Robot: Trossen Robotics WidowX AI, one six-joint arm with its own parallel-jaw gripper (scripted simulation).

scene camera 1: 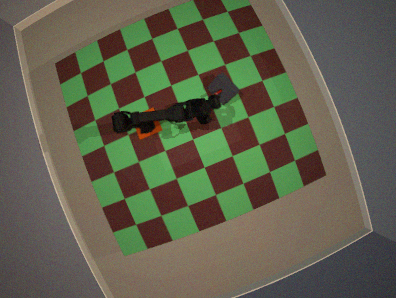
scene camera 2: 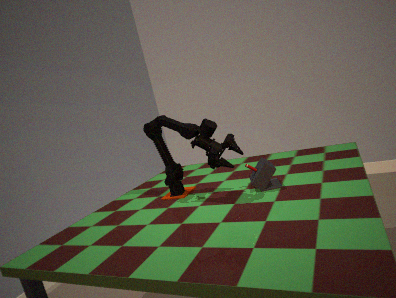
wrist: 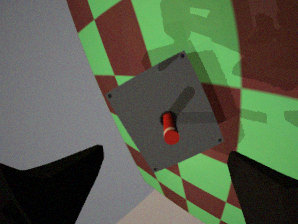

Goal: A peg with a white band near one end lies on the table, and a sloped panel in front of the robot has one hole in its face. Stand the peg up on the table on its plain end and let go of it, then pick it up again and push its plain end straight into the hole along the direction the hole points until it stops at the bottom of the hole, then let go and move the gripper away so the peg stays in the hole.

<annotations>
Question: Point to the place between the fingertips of the gripper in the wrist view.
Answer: At 167,156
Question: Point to a sloped panel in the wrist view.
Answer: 172,85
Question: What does the gripper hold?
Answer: Nothing.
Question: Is the gripper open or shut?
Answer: Open.
</annotations>
